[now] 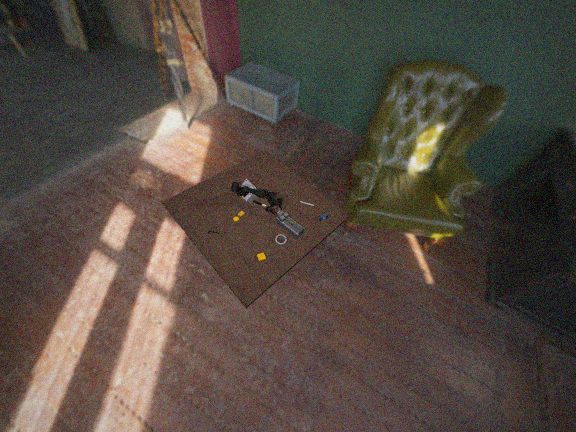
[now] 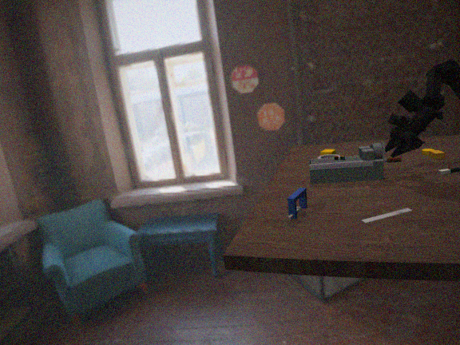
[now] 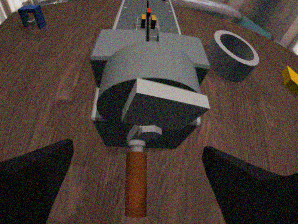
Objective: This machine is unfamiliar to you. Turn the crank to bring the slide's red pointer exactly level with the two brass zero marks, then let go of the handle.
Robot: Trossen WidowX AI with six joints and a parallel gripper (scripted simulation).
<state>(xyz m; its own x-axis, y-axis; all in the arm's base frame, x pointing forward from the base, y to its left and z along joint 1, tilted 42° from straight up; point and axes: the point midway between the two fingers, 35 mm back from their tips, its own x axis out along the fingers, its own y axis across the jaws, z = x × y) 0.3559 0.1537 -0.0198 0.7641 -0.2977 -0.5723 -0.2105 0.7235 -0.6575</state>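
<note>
Right now the crank handle is 20 mm below my gripper tip and 20 mm behind it. Round my gripper tip: yellow block (360 mm to the right, 270 mm ahead, 70 mm below); white strip (350 mm to the left, 80 mm below, 10 mm ahead); red pointer (180 mm ahead, 30 mm to the left).
</note>
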